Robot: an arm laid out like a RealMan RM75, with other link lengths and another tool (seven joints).
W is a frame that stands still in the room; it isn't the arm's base.
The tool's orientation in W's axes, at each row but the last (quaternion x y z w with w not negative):
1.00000, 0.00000, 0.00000, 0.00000
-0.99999, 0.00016, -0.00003, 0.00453
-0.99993, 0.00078, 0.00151, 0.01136
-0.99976, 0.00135, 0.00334, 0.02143
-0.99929, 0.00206, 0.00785, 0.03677
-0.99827, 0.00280, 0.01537, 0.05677
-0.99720, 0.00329, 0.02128, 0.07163
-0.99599, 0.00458, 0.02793, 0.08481
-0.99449, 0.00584, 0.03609, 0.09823
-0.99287, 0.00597, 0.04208, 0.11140
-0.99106, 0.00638, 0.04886, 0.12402
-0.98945, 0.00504, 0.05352, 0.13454
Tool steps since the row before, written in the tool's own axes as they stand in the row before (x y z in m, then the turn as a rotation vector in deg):
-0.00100, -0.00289, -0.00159, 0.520, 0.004, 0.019
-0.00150, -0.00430, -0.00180, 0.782, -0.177, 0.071
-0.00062, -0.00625, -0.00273, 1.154, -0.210, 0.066
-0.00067, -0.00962, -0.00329, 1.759, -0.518, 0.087
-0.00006, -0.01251, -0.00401, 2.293, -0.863, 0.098
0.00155, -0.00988, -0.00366, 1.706, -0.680, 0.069
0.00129, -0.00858, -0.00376, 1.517, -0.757, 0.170
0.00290, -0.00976, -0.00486, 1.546, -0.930, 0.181
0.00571, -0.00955, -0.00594, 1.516, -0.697, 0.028
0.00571, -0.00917, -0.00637, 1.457, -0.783, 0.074
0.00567, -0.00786, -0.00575, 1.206, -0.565, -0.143
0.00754, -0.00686, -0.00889, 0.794, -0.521, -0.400
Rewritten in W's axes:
-0.00100, 0.00289, 0.00159, 0.520, -0.004, -0.019
-0.00150, 0.00428, 0.00184, 0.782, 0.177, -0.069
-0.00060, 0.00619, 0.00287, 1.154, 0.210, -0.065
-0.00062, 0.00947, 0.00370, 1.760, 0.517, -0.077
0.00006, 0.01218, 0.00492, 2.295, 0.860, -0.071
0.00173, 0.00940, 0.00471, 1.708, 0.677, -0.044
0.00153, 0.00795, 0.00489, 1.516, 0.768, -0.125
0.00330, 0.00878, 0.00627, 1.546, 0.940, -0.108
0.00629, 0.00818, 0.00726, 1.523, 0.682, -0.002
0.00641, 0.00752, 0.00773, 1.462, 0.776, -0.023
0.00638, 0.00620, 0.00691, 1.228, 0.512, 0.158
0.00859, 0.00427, 0.00953, 0.844, 0.399, 0.436

